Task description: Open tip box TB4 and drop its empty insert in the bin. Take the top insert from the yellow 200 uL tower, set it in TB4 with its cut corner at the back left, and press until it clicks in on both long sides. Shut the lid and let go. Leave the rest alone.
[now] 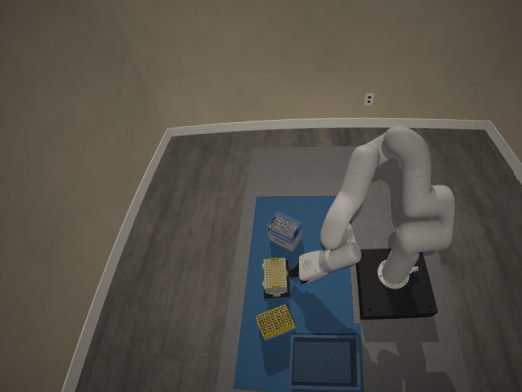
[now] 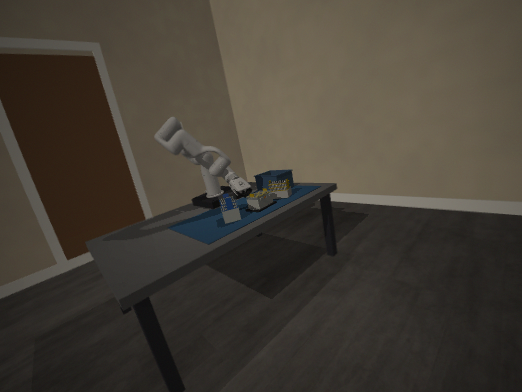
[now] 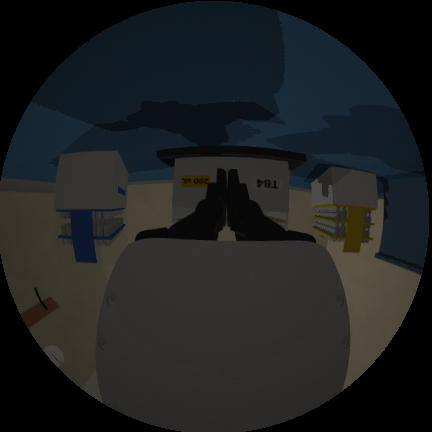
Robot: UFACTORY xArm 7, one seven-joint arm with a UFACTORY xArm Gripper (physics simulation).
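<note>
Tip box TB4 (image 1: 275, 274) (image 2: 260, 200) (image 3: 231, 192) is white, with a pale yellow grid on top and yellow tabs at its two short ends. Its 200 uL and TB4 labels face my gripper. I cannot make out the lid's position, the cut corner or whether the insert is clicked in. My gripper (image 1: 292, 271) (image 2: 249, 193) (image 3: 225, 182) is shut and empty, its fingertips at or very near the label side. The yellow 200 uL tower (image 1: 275, 321) (image 2: 280, 189) (image 3: 354, 227) stands apart from TB4. The blue bin (image 1: 324, 336) (image 2: 265, 182) (image 3: 407, 215) shows no insert inside.
TB4 sits in a black holder (image 1: 270, 295) (image 3: 167, 155). A blue tip tower (image 1: 285, 231) (image 2: 230, 206) (image 3: 87, 182) stands on the other side of TB4 from the yellow tower. All stand on a blue mat (image 1: 310, 215) (image 2: 200, 230).
</note>
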